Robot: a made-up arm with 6 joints. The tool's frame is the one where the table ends. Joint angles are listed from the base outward.
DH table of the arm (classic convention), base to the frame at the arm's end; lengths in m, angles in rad. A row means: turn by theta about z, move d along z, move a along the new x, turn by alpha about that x. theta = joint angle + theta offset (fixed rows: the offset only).
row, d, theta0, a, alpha
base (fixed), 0, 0.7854, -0.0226, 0
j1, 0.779, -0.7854, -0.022, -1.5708
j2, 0, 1.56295, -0.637, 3.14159
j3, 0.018, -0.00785, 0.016, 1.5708
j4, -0.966, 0, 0.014, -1.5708
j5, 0.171, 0, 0.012, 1.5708
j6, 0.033, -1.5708, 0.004, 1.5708
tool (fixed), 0.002, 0, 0, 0
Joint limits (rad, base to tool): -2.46..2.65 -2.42..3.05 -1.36..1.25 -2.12..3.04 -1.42..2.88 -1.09..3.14
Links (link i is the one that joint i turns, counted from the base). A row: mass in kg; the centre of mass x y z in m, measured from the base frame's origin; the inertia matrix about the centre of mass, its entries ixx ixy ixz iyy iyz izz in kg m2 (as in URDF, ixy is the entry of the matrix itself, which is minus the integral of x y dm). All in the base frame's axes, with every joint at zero. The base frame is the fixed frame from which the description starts. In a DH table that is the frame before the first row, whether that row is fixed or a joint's. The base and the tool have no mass.
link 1: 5.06; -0.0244 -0.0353 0.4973; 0.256 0 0.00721 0.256 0 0.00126
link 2: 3.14; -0.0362 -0.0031 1.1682; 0.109 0 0.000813 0.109 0 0.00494
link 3: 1.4; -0.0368 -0.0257 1.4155; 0.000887 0 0 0.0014 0 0.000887
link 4: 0.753; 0.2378 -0.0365 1.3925; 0.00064 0 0.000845 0.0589 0 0.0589
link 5: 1.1; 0.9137 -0.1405 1.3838; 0.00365 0 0 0.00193 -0.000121 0.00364
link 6: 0.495; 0.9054 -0.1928 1.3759; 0.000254 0 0 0.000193 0 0.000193
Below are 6 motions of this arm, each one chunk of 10 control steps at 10 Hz.
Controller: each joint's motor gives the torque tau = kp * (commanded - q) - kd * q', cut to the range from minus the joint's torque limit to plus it. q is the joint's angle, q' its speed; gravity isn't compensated. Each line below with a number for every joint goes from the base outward.
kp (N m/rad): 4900 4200 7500 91 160 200
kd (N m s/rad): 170 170 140 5.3 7.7 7.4
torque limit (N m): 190 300 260 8.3 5.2 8.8
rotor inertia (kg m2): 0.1 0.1 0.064 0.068 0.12 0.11
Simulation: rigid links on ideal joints. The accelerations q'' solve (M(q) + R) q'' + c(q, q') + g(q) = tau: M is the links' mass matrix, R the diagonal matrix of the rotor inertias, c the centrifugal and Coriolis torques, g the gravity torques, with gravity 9.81 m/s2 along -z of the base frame. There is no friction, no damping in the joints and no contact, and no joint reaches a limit. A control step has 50 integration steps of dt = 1/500 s. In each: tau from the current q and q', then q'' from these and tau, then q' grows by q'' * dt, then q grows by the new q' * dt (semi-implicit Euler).
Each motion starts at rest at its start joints. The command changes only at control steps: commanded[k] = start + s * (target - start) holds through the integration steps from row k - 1 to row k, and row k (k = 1, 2, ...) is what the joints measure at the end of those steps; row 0 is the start. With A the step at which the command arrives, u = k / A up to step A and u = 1 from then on. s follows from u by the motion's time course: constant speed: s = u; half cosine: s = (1 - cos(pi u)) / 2; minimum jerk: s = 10 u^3 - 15 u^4 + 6 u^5; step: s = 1 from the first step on.
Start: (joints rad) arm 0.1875 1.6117 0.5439 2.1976 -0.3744 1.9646
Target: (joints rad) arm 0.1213 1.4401 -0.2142 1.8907 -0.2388 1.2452
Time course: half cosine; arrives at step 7
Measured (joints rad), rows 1 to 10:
1: 0.1839 1.6176 0.5035 2.1909 -0.3684 1.9286
2: 0.1745 1.5990 0.3976 2.1565 -0.3506 1.8292
3: 0.1610 1.5669 0.2449 2.0957 -0.3238 1.6865
4: 0.1465 1.5290 0.0762 2.0263 -0.2936 1.5268
5: 0.1334 1.4924 -0.0750 1.9614 -0.2660 1.3815
6: 0.1245 1.4644 -0.1787 1.9142 -0.2465 1.2804
7: 0.1213 1.4507 -0.2146 1.8934 -0.2387 1.2449
8: 0.1213 1.4483 -0.2141 1.8903 -0.2382 1.2452
9: 0.1213 1.4485 -0.2142 1.8904 -0.2382 1.2452
10: 0.1213 1.4485 -0.2142 1.8904 -0.2382 1.2452

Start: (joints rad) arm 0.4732 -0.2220 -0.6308 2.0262 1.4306 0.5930
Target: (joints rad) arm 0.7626 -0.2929 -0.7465 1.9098 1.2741 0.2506
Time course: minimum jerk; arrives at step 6
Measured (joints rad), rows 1 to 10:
1: 0.4832 -0.2221 -0.6372 2.0283 1.4262 0.5808
2: 0.5323 -0.2338 -0.6573 2.0175 1.4006 0.5210
3: 0.6148 -0.2538 -0.6909 1.9898 1.3566 0.4222
4: 0.6987 -0.2746 -0.7244 1.9571 1.3110 0.3227
5: 0.7504 -0.2878 -0.7446 1.9305 1.2822 0.2626
6: 0.7622 -0.2913 -0.7487 1.9162 1.2751 0.2506
7: 0.7626 -0.2915 -0.7487 1.9123 1.2747 0.2507
8: 0.7626 -0.2915 -0.7487 1.9118 1.2747 0.2507
9: 0.7626 -0.2915 -0.7487 1.9118 1.2747 0.2507
10: 0.7626 -0.2915 -0.7487 1.9118 1.2747 0.2507

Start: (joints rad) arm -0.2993 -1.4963 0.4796 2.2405 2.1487 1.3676
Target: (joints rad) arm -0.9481 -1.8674 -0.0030 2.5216 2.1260 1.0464
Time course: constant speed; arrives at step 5
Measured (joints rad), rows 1 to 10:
1: -0.4297 -1.5760 0.3859 2.2678 2.1444 1.3035
2: -0.5652 -1.6510 0.2883 2.3649 2.1411 1.2394
3: -0.6930 -1.7244 0.1916 2.4158 2.1363 1.1751
4: -0.8224 -1.7986 0.0950 2.4686 2.1316 1.1108
5: -0.9516 -1.8724 -0.0018 2.5231 2.1271 1.0466
6: -0.9483 -1.8772 -0.0020 2.5227 2.1253 1.0462
7: -0.9480 -1.8770 -0.0022 2.5165 2.1251 1.0463
8: -0.9481 -1.8769 -0.0022 2.5171 2.1252 1.0463
9: -0.9481 -1.8769 -0.0022 2.5171 2.1251 1.0463
10: -0.9481 -1.8769 -0.0022 2.5171 2.1251 1.0463

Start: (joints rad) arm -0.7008 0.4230 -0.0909 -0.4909 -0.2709 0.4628
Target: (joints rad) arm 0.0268 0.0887 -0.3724 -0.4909 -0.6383 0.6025
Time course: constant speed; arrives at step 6
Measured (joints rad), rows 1 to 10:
1: -0.5813 0.3764 -0.1388 -0.5166 -0.3255 0.4865
2: -0.4603 0.3201 -0.1855 -0.5232 -0.3869 0.5097
3: -0.3397 0.2639 -0.2325 -0.5209 -0.4483 0.5330
4: -0.2189 0.2079 -0.2795 -0.5202 -0.5095 0.5562
5: -0.0981 0.1518 -0.3266 -0.5195 -0.5708 0.5795
6: 0.0227 0.0957 -0.3736 -0.5189 -0.6321 0.6027
7: 0.0267 0.0928 -0.3743 -0.5080 -0.6374 0.6027
8: 0.0268 0.0929 -0.3743 -0.5065 -0.6373 0.6027
9: 0.0268 0.0929 -0.3743 -0.5064 -0.6373 0.6027
10: 0.0268 0.0929 -0.3743 -0.5064 -0.6373 0.6027

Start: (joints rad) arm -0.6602 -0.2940 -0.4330 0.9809 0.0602 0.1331
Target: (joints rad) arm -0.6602 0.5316 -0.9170 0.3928 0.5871 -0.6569
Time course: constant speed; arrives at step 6
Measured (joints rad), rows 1 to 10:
1: -0.6596 -0.1532 -0.5223 0.9011 0.1406 0.0039
2: -0.6603 -0.0137 -0.6019 0.7400 0.2319 -0.1280
3: -0.6606 0.1229 -0.6817 0.6471 0.3195 -0.2596
4: -0.6608 0.2598 -0.7616 0.5659 0.4071 -0.3913
5: -0.6611 0.3966 -0.8415 0.4789 0.4948 -0.5230
6: -0.6612 0.5335 -0.9214 0.3941 0.5825 -0.6549
7: -0.6603 0.5364 -0.9171 0.3843 0.5885 -0.6569
8: -0.6602 0.5363 -0.9173 0.3904 0.5880 -0.6568
9: -0.6602 0.5364 -0.9173 0.3903 0.5880 -0.6568
10: -0.6602 0.5364 -0.9173 0.3903 0.5880 -0.6568

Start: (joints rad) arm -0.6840 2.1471 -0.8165 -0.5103 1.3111 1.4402
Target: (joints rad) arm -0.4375 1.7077 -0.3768 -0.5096 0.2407 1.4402
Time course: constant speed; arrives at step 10
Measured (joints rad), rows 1 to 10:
1: -0.6598 2.1058 -0.7684 -0.4824 1.2166 1.4398
2: -0.6351 2.0621 -0.7245 -0.4764 1.1078 1.4398
3: -0.6105 2.0183 -0.6805 -0.4768 1.0007 1.4398
4: -0.5858 1.9745 -0.6366 -0.4774 0.8935 1.4398
5: -0.5611 1.9306 -0.5926 -0.4781 0.7864 1.4398
6: -0.5364 1.8868 -0.5487 -0.4789 0.6792 1.4398
7: -0.5118 1.8430 -0.5047 -0.4799 0.5721 1.4398
8: -0.4871 1.7991 -0.4608 -0.4809 0.4649 1.4398
9: -0.4624 1.7553 -0.4169 -0.4821 0.3578 1.4398
10: -0.4377 1.7115 -0.3730 -0.4834 0.2507 1.4398

